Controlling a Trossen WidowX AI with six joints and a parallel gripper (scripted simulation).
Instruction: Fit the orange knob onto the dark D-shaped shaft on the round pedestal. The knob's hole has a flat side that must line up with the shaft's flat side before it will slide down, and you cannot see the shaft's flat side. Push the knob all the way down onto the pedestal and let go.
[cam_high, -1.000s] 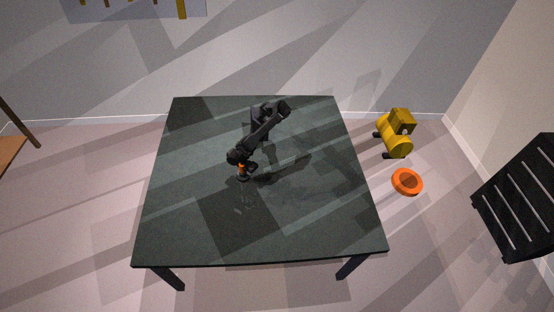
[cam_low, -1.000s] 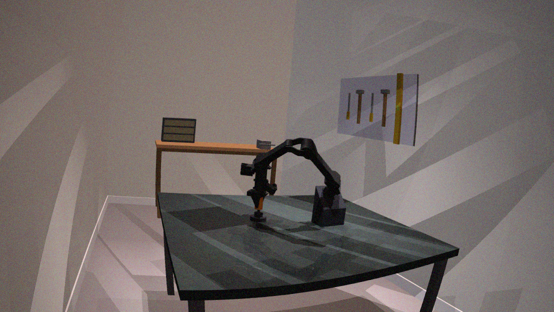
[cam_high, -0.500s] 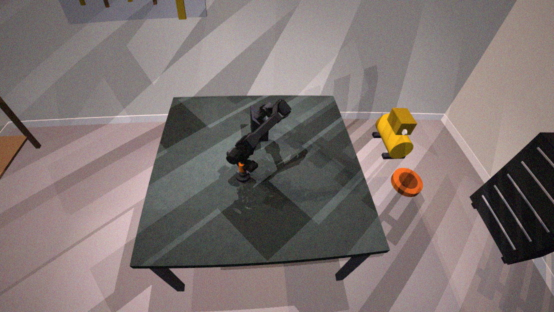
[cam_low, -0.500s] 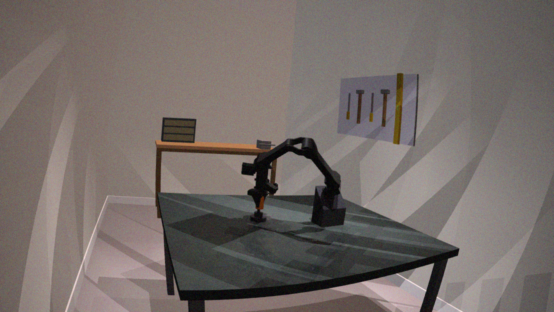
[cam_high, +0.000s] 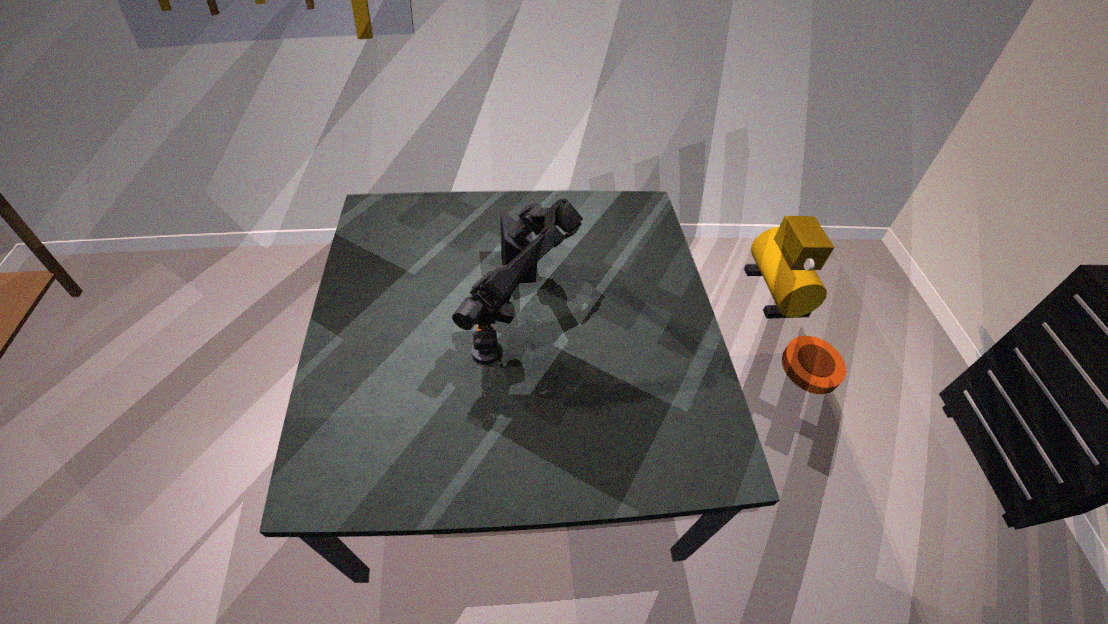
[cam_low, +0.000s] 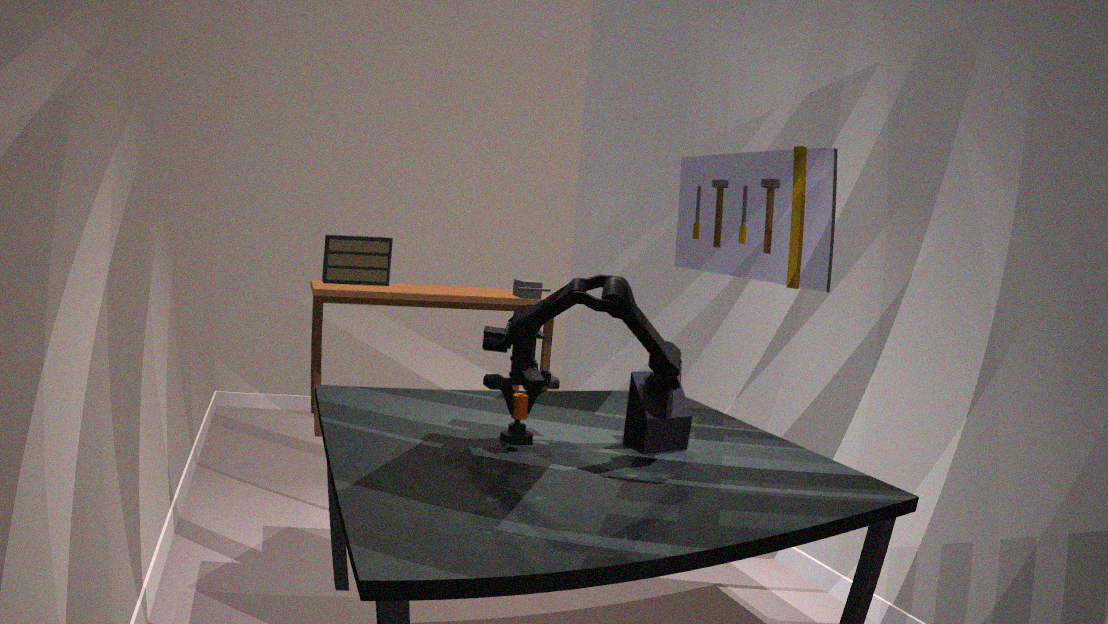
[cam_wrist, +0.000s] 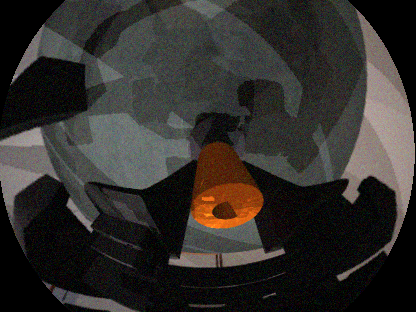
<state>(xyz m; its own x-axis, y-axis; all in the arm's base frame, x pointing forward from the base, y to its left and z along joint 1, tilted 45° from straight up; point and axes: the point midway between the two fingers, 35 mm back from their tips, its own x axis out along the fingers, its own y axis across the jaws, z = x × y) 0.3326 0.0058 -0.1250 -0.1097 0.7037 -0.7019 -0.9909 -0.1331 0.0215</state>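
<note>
Now: gripper tip 20 mm below the orange knob. Round my gripper tip: round pedestal (40 mm below).
</note>
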